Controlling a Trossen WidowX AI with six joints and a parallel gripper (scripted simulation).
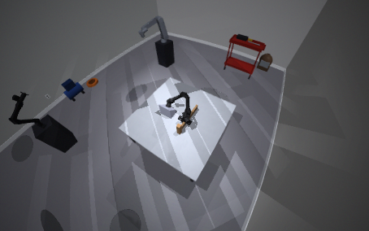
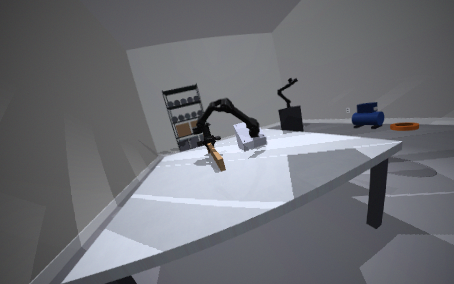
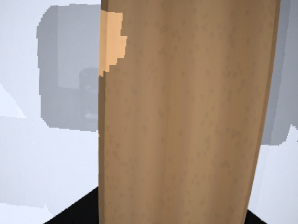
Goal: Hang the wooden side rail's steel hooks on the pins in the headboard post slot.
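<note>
Now: the wooden headboard post 1 cm ahead of my gripper tip, 13 cm to the right of it and 4 cm above it.
</note>
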